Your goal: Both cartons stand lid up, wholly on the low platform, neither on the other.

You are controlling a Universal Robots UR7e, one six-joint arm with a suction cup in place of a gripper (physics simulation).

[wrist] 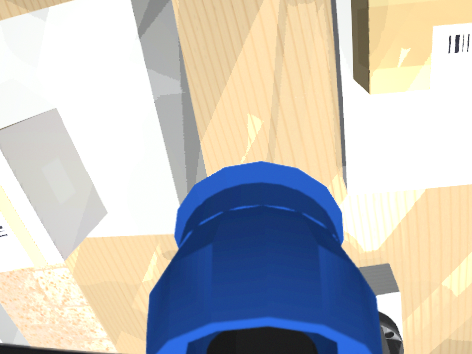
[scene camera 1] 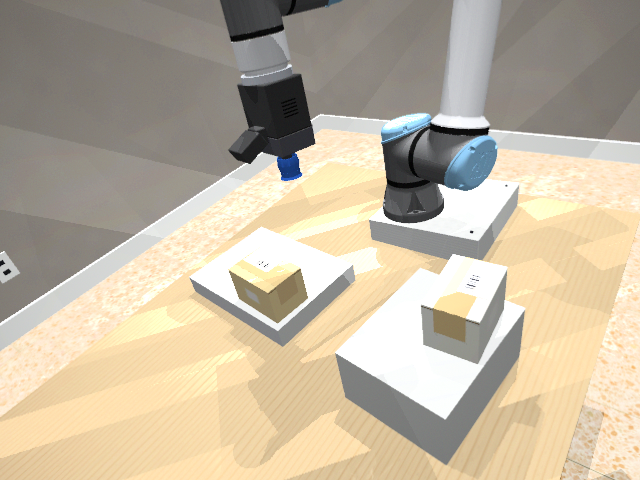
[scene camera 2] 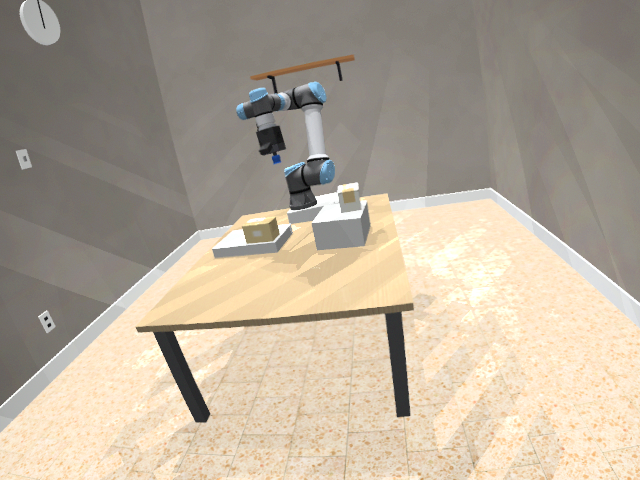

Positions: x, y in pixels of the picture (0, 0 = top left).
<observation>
tall white block: wrist 119, 82; scene camera 1; scene camera 2
low white platform: wrist; scene camera 1; scene camera 2 234, 244
same spot on low white platform: point(scene camera 1: 325, 276) = point(wrist: 369, 141)
same spot on tall white block: point(scene camera 2: 332, 229) = point(scene camera 1: 377, 391)
</observation>
